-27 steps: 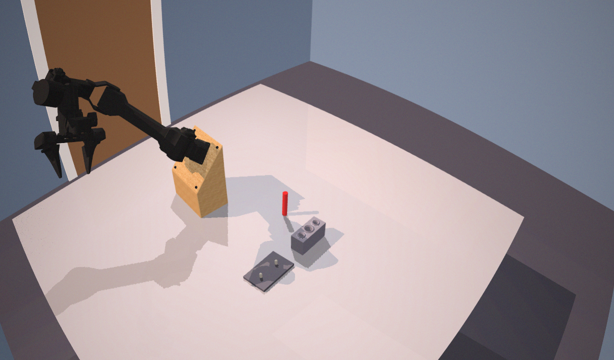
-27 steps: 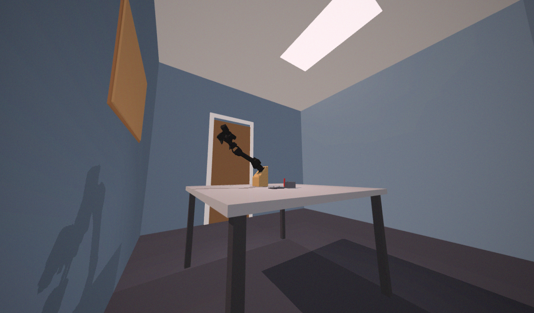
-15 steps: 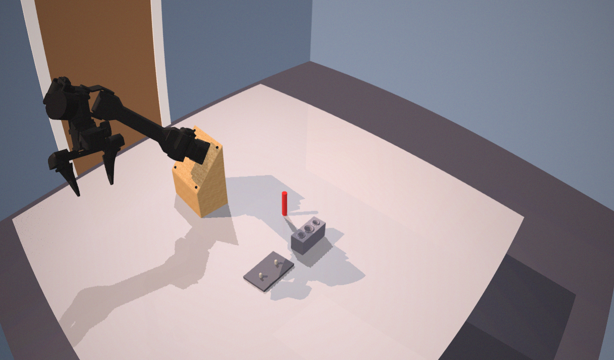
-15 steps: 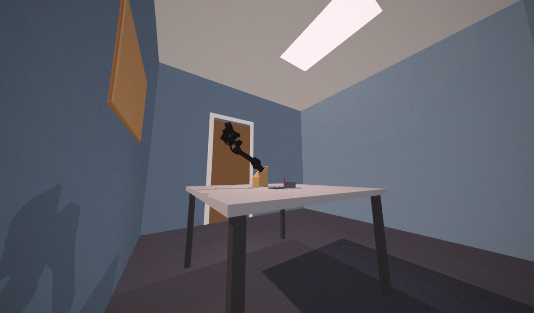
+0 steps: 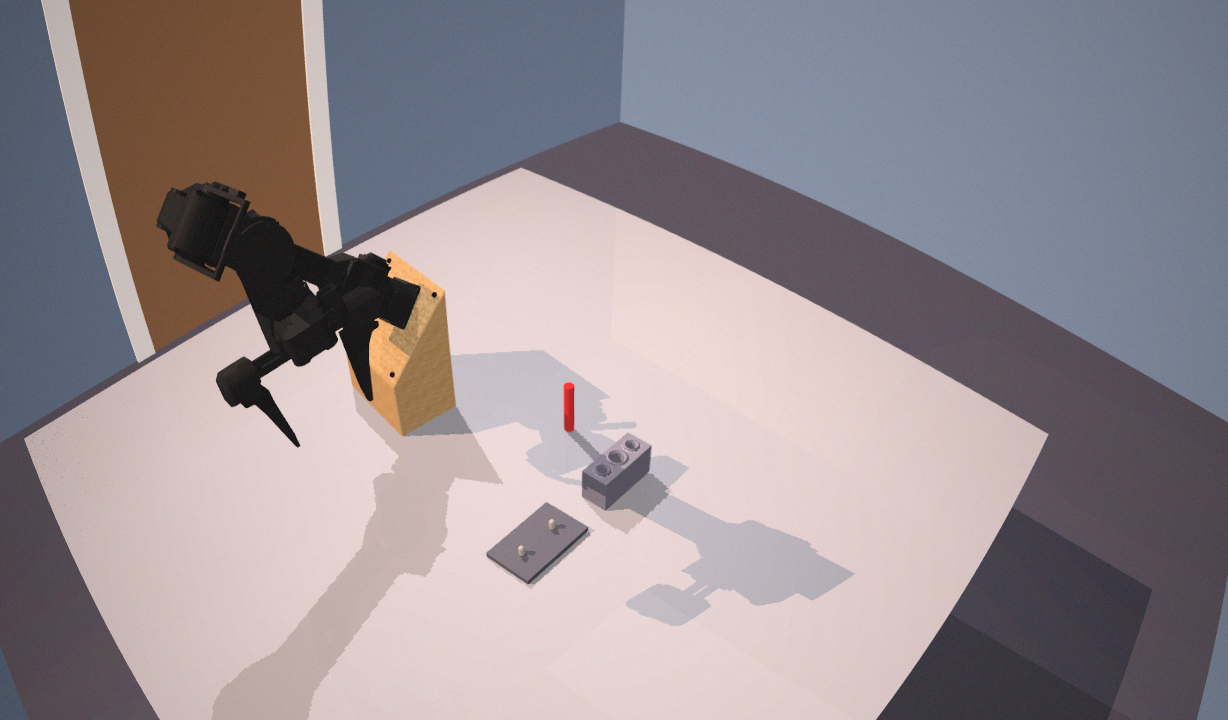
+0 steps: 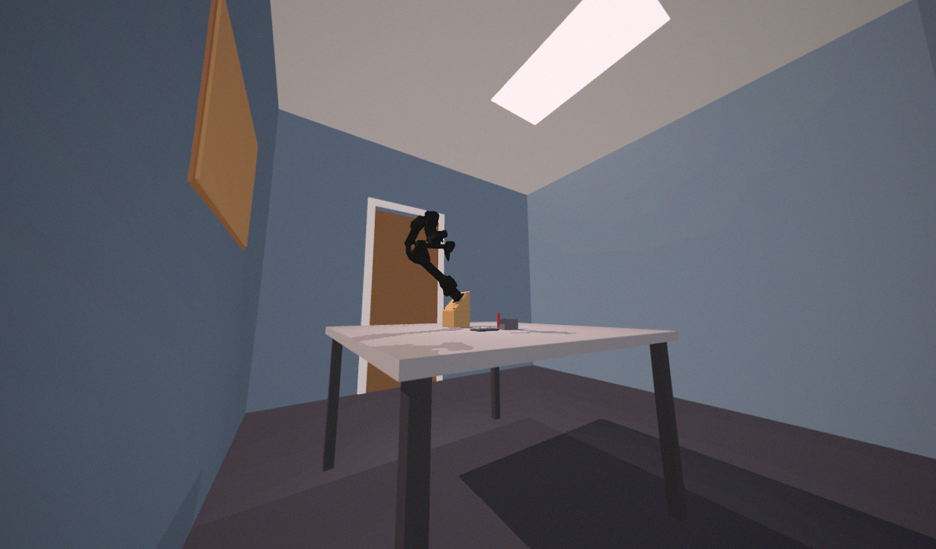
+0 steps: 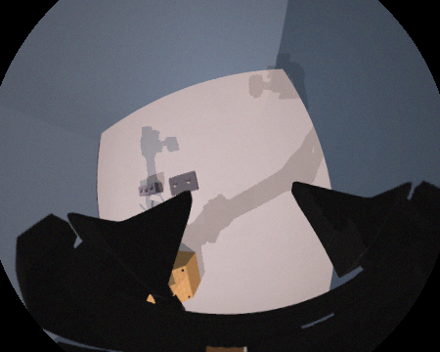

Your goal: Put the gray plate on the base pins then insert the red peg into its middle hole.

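Right now the gray plate is 36 cm to the left of my gripper tip, 28 cm below it and 7 cm ahead of it. Round my gripper tip: red peg: 40 cm to the left, 28 cm below, 5 cm behind; dark gray base: 31 cm below, 21 cm to the left, 6 cm ahead.
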